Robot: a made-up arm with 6 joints. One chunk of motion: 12 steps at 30 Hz.
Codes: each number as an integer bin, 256 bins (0 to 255) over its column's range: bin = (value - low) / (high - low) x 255, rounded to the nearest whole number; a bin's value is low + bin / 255 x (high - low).
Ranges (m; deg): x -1.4..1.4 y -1.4..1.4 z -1.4..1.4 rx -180..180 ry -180..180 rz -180..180
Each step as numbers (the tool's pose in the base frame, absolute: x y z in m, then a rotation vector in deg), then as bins.
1 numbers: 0.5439 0.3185 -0.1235 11.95 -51.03 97.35
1 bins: 177 157 116 136 91 196
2 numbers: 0.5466 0.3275 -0.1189 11.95 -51.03 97.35
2 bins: 177 157 117 136 91 196
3 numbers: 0.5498 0.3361 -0.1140 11.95 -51.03 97.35
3 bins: 178 158 117 136 91 196
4 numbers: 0.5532 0.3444 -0.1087 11.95 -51.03 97.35
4 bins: 178 159 118 136 91 196
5 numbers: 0.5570 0.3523 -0.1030 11.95 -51.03 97.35
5 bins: 178 160 118 136 91 196
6 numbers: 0.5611 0.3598 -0.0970 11.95 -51.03 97.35
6 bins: 179 160 119 136 91 196
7 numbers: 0.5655 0.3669 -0.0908 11.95 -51.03 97.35
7 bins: 179 161 119 136 91 196
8 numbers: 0.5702 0.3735 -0.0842 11.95 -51.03 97.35
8 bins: 179 162 120 136 91 196
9 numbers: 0.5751 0.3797 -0.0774 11.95 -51.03 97.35
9 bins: 180 162 120 136 91 196
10 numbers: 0.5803 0.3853 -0.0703 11.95 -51.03 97.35
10 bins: 180 163 121 136 91 196
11 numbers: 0.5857 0.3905 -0.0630 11.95 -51.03 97.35
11 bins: 181 163 122 136 91 196
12 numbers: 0.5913 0.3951 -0.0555 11.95 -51.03 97.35
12 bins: 181 163 122 136 91 196
